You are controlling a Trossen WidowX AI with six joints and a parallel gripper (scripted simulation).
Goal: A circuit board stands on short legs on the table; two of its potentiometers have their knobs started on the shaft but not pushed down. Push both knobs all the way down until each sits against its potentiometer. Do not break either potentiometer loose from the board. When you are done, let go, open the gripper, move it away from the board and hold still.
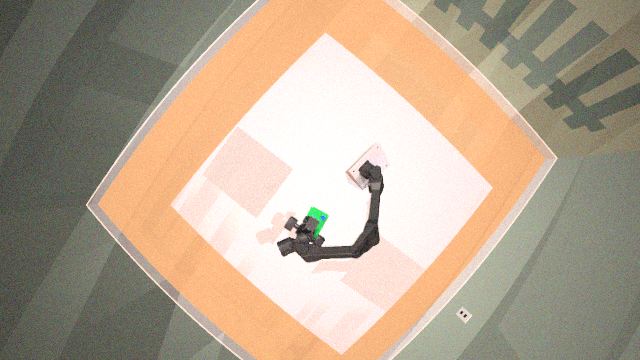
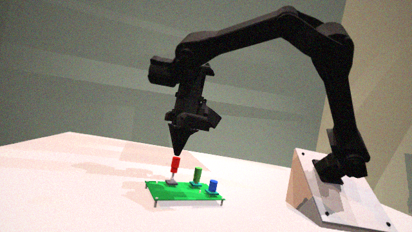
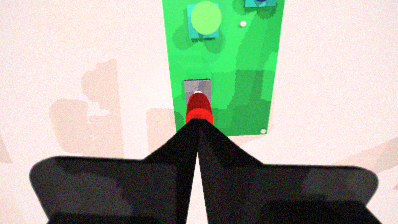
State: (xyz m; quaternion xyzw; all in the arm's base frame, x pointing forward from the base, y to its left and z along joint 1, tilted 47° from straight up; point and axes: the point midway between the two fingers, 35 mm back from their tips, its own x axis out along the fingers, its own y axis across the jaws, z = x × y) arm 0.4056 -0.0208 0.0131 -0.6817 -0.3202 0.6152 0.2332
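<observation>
Right now my gripper tip is 2 cm above the red knob. From my gripper tip the other things lie so: green knob 6 cm behind, 1 cm to the right, 4 cm below.
</observation>
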